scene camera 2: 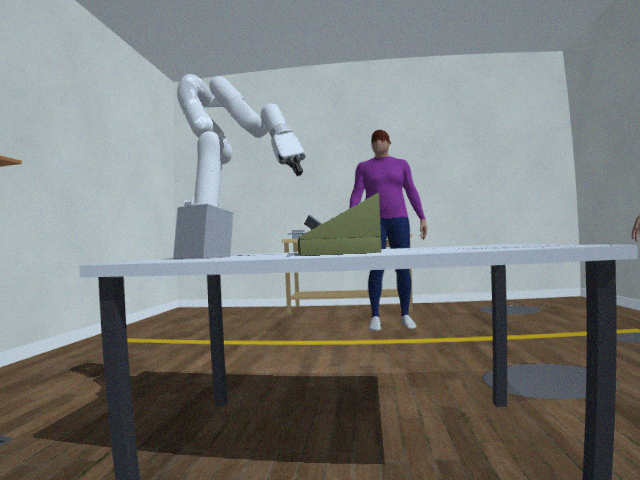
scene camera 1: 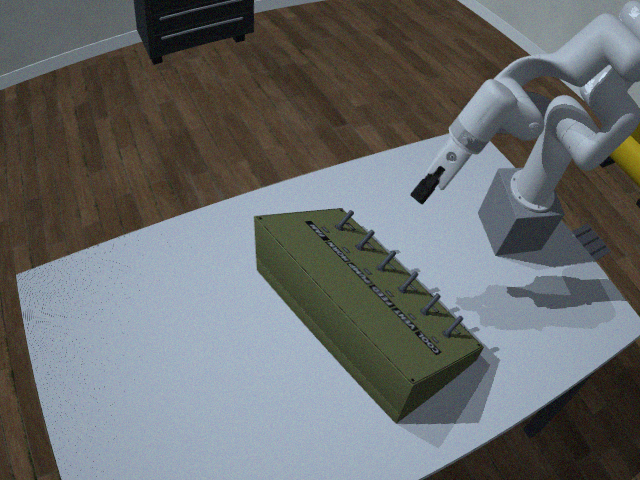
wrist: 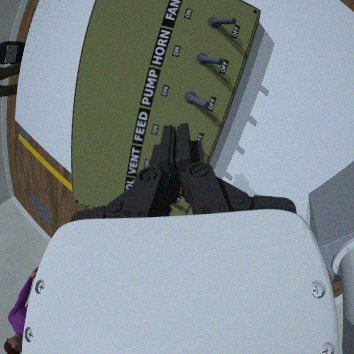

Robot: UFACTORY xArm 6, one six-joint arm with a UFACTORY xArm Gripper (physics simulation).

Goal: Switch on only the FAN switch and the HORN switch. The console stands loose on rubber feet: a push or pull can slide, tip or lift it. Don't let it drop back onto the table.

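Seen in the pictures: gripper, fingertip midpoint: (scene camera 2: pixel 300 174) (scene camera 1: pixel 417 198) (wrist: pixel 178 142); arm's base, origin of the base link: (scene camera 2: pixel 205 209) (scene camera 1: pixel 532 191).
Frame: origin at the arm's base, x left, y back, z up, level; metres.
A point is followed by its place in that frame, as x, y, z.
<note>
The olive console (scene camera 1: pixel 330 289) {-0.034, -0.586, -0.006} (scene camera 2: pixel 351 229) {-0.276, -0.530, -0.109} (wrist: pixel 110 90) {-0.043, -0.544, -0.028} stands flat on the table with a row of several grey levers. The FAN lever (scene camera 1: pixel 344 220) {-0.211, -0.422, -0.070} (wrist: pixel 222 21) {-0.210, -0.415, -0.065} is at the far end of the row and leans toward its OFF label. The HORN lever (scene camera 1: pixel 364 239) {-0.142, -0.418, -0.069} (wrist: pixel 210 59) {-0.141, -0.409, -0.063} beside it also leans toward OFF. The PUMP lever (scene camera 1: pixel 386 260) {-0.068, -0.412, -0.069} (wrist: pixel 198 99) {-0.074, -0.404, -0.062} leans toward OFF too. My gripper (scene camera 1: pixel 419 198) {-0.058, -0.371, 0.110} (scene camera 2: pixel 298 173) {-0.058, -0.371, 0.110} (wrist: pixel 178 142) {-0.058, -0.371, 0.110} is shut and empty, in the air above the console's lever side, touching nothing. In the wrist view its fingers hide the levers nearer the COOL end.
The white table (scene camera 1: pixel 155 335) {-0.230, -0.916, -0.185} (scene camera 2: pixel 465 254) {-0.540, -0.777, -0.190} carries the console and the arm's grey base block (scene camera 1: pixel 516 217) {0.033, -0.098, -0.011} (scene camera 2: pixel 202 231) {-0.108, -0.018, -0.088}. A dark drawer cabinet (scene camera 1: pixel 196 25) stands on the floor beyond. A person in a purple top (scene camera 2: pixel 383 186) stands behind the table.
</note>
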